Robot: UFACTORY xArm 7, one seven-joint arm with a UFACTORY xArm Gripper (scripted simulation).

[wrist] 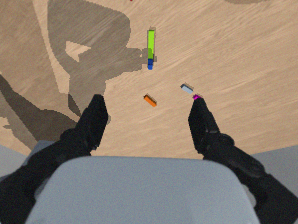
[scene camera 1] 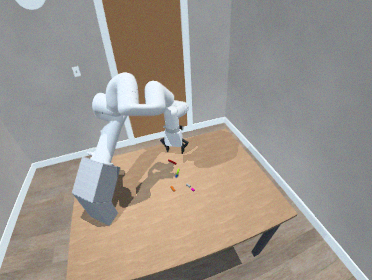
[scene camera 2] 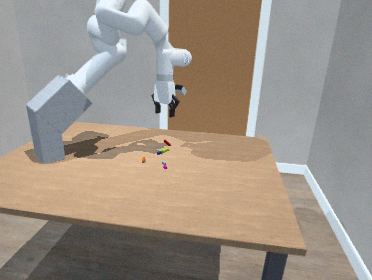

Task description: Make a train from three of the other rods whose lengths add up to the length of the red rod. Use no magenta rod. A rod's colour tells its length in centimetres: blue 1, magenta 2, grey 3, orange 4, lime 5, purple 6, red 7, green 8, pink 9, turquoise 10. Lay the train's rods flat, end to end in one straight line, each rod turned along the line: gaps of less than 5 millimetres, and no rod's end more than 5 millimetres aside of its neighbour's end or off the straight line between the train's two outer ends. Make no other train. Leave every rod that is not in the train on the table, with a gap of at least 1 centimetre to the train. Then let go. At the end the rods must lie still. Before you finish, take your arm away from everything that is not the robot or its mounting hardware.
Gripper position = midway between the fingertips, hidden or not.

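My gripper (scene camera 2: pixel 164 115) is visible, and the wrist view shows it too (wrist: pixel 148 107).
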